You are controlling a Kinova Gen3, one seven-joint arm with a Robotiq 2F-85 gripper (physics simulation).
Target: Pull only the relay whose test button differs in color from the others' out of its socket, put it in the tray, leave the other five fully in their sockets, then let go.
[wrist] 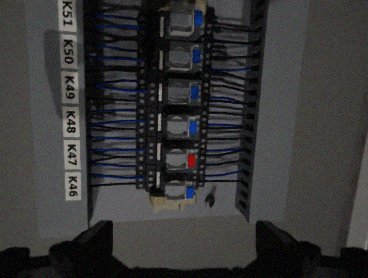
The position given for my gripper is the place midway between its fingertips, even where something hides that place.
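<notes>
Visible: my gripper (184, 236). Also visible: a grey panel (120, 203), a relay (189, 28), a relay (179, 57), a relay (187, 92), a relay (175, 125) and a relay (176, 156).
</notes>
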